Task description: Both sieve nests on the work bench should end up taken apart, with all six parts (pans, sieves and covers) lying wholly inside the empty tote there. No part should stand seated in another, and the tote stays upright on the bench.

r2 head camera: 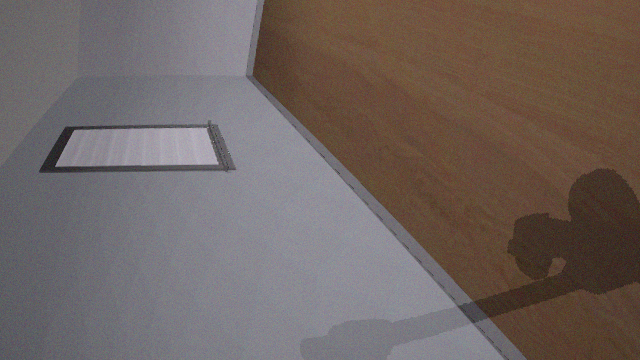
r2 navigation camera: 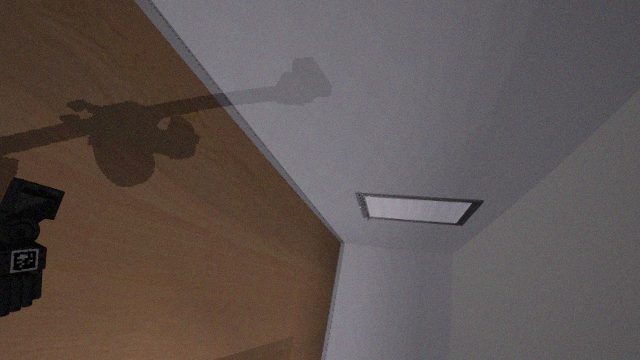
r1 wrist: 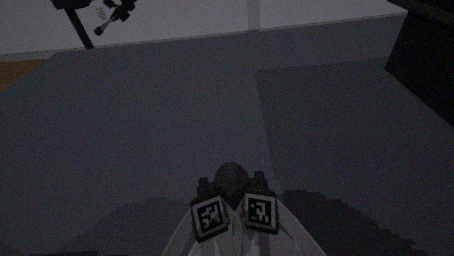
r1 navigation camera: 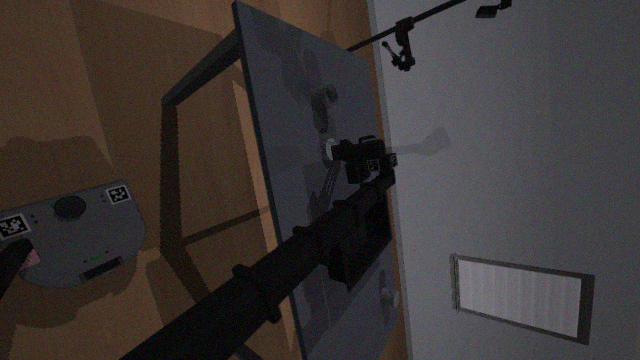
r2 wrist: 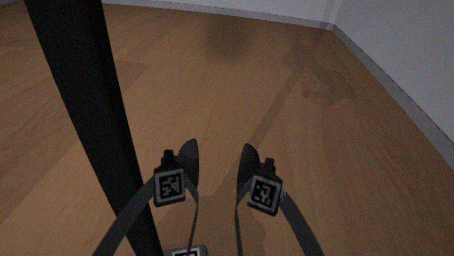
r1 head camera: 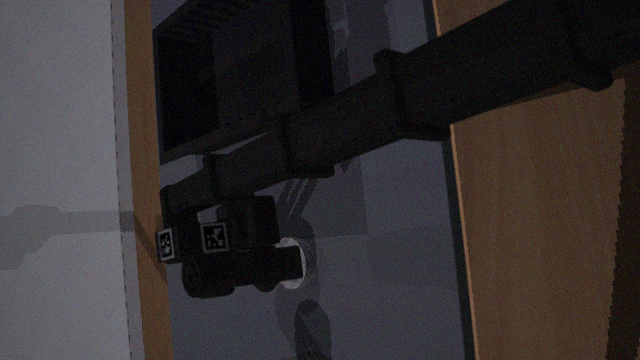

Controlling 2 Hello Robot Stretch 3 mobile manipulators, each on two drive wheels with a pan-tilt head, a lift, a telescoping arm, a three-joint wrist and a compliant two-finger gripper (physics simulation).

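Note:
In my r1 head and r1 navigation views a pale round cover (r1 head camera: 300, 272) (r1 navigation camera: 329, 149) on a nest shows partly behind the r1 wrist. My r1 gripper (r1 wrist: 231, 181) is shut, its tips together with no part visible between them; its fingers are hidden in the head view. An open-topped cylindrical nest (r1 navigation camera: 330, 93) stands farther along the bench (r1 head camera: 410, 260) (r1 navigation camera: 280, 165) (r1 wrist: 150, 110). The black tote (r1 head camera: 312, 50) (r1 navigation camera: 372, 250) (r1 wrist: 425, 65) stands upright, partly behind the arm; its contents cannot be told. My r2 gripper (r2 wrist: 218, 161) is open and empty above the floor.
A small pale cylinder (r1 navigation camera: 390, 297) stands beyond the tote. The r1 arm (r1 head camera: 350, 110) (r1 navigation camera: 280, 260) crosses over the bench. Robot r2's mast (r1 navigation camera: 372, 40) (r1 wrist: 80, 30) (r2 wrist: 95, 110) rises near the bench's far end. A wall (r1 head camera: 55, 125) (r1 navigation camera: 500, 175) runs along one side.

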